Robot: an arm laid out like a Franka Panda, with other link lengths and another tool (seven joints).
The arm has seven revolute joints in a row. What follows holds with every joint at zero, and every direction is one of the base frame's.
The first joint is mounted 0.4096 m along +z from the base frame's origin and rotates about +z.
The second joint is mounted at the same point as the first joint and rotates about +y.
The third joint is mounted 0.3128 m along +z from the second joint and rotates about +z.
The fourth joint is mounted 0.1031 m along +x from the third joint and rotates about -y.
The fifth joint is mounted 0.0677 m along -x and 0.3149 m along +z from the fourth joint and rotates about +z.
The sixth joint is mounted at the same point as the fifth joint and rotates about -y.
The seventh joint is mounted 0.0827 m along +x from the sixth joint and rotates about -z.
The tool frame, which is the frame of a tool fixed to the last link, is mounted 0.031 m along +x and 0.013 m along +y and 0.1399 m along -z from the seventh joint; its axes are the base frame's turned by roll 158.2, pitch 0 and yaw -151.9 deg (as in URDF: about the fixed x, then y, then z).
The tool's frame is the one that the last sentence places.
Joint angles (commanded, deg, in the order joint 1, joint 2, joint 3, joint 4, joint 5, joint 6, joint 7), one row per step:
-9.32 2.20 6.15 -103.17 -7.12 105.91 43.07
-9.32 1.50 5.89 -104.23 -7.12 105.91 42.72
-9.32 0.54 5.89 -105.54 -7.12 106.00 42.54
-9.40 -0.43 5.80 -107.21 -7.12 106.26 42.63
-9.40 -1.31 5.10 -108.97 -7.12 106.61 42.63
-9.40 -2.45 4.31 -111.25 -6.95 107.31 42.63
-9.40 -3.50 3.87 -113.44 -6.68 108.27 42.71
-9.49 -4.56 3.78 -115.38 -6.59 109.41 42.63
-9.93 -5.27 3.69 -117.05 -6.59 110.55 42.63
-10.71 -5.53 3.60 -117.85 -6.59 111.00 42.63
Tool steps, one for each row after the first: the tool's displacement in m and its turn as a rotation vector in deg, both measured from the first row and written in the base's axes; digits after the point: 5 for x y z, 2 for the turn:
-0.00491 -0.00178 -0.00140 -0.06 0.41 0.09
-0.01078 -0.00102 -0.00208 -0.14 0.70 0.28
-0.01757 -0.00191 -0.00514 -0.20 1.14 0.05
-0.02481 -0.00764 -0.00961 -0.22 1.68 -0.60
-0.03369 -0.01353 -0.01508 -0.05 2.12 -1.37
-0.04122 -0.01603 -0.02031 0.21 2.28 -1.87
-0.04730 -0.01640 -0.02327 0.26 2.03 -1.88
-0.05228 -0.02019 -0.02733 0.26 1.86 -2.29
-0.05564 -0.02735 -0.03018 0.29 1.95 -3.11

